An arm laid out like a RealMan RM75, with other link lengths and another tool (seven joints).
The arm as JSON. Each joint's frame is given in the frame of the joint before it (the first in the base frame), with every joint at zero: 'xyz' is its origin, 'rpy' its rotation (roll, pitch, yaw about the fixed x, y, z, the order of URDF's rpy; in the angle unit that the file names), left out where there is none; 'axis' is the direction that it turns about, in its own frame. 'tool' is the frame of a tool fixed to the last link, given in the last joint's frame.
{
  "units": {
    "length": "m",
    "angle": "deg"
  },
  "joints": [
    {
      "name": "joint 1",
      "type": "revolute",
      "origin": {
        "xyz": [
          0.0,
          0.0,
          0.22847
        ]
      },
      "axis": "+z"
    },
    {
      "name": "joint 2",
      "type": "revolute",
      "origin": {
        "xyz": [
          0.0,
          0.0,
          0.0
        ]
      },
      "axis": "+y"
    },
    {
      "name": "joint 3",
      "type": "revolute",
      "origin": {
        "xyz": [
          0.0,
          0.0,
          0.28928
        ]
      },
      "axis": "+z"
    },
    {
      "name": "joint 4",
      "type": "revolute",
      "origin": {
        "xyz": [
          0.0,
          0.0,
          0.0
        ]
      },
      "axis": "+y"
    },
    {
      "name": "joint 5",
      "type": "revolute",
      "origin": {
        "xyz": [
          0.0,
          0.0,
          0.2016
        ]
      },
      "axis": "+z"
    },
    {
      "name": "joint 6",
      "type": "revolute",
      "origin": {
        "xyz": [
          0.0,
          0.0,
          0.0
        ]
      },
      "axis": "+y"
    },
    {
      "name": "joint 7",
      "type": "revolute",
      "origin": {
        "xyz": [
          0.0,
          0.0,
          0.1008
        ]
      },
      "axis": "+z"
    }
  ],
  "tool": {
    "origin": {
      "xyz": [
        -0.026,
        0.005,
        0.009
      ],
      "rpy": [
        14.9,
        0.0,
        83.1
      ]
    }
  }
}
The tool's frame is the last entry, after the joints.
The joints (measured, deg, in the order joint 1, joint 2, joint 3, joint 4, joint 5, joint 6, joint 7), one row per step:
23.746 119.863 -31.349 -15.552 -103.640 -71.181 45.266
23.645 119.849 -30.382 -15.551 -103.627 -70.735 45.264
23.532 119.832 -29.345 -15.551 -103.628 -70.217 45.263
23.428 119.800 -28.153 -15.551 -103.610 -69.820 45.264
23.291 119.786 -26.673 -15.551 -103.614 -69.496 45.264
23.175 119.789 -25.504 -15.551 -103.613 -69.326 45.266
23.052 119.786 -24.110 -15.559 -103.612 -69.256 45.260
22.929 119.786 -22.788 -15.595 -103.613 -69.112 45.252
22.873 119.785 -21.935 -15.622 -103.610 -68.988 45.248
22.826 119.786 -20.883 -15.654 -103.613 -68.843 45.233
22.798 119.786 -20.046 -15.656 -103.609 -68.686 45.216
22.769 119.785 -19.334 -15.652 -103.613 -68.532 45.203
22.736 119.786 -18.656 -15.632 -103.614 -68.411 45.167
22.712 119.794 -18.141 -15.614 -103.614 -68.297 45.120
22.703 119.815 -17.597 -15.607 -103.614 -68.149 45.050
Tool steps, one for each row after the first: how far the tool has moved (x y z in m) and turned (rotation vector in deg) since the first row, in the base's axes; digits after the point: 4 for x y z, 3 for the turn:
0.0021 0.0005 0.0017 0.860 0.031 -0.907
0.0045 0.0009 0.0035 1.773 0.031 -1.914
0.0069 0.0014 0.0058 2.805 0.166 -2.913
0.0096 0.0017 0.0085 4.023 0.457 -4.035
0.0115 0.0017 0.0106 4.967 0.759 -4.871
0.0135 0.0016 0.0131 6.083 1.188 -5.746
0.0157 0.0015 0.0156 7.165 1.523 -6.628
0.0170 0.0016 0.0173 7.871 1.720 -7.200
0.0186 0.0018 0.0192 8.734 1.961 -7.871
0.0199 0.0020 0.0207 9.417 2.144 -8.436
0.0210 0.0021 0.0220 9.991 2.288 -8.940
0.0221 0.0021 0.0231 10.531 2.438 -9.398
0.0229 0.0021 0.0238 10.943 2.533 -9.752
0.0237 0.0022 0.0246 11.385 2.605 -10.117

